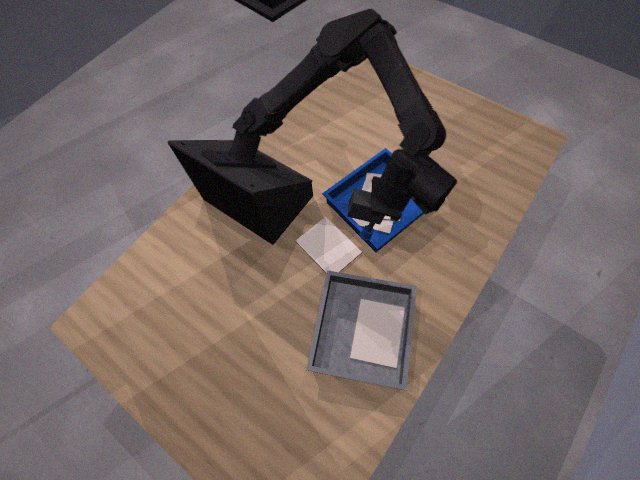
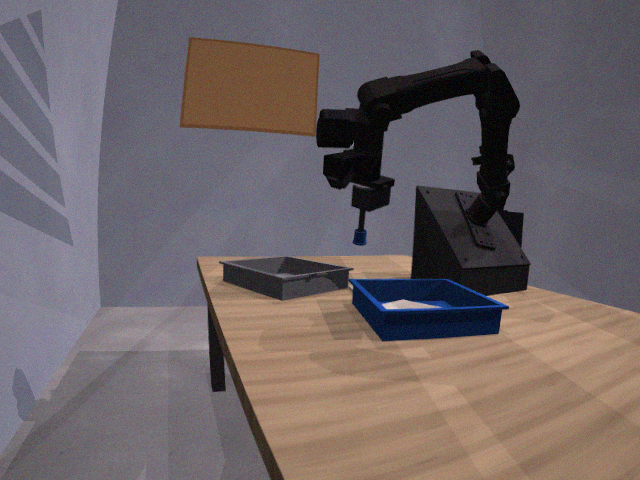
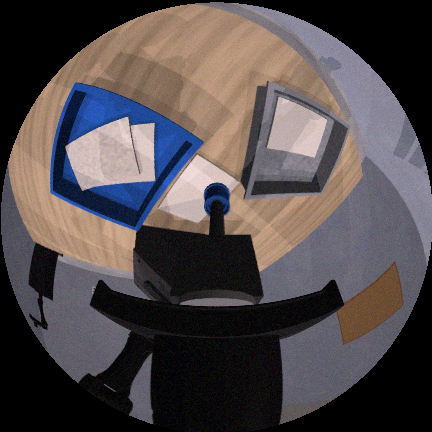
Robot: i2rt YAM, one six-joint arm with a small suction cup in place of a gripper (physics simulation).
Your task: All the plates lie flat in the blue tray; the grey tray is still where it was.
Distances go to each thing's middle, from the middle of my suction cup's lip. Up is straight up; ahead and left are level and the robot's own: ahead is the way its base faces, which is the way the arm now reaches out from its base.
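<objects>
Blue tray [image 2: 465,312]: my suction cup is 11 cm above it, 15 cm to the right of it and 7 cm past it. Grey tray [image 1: 331,347]: 11 cm below my suction cup, 15 cm to the right of it and 13 cm ahead of it.
</objects>
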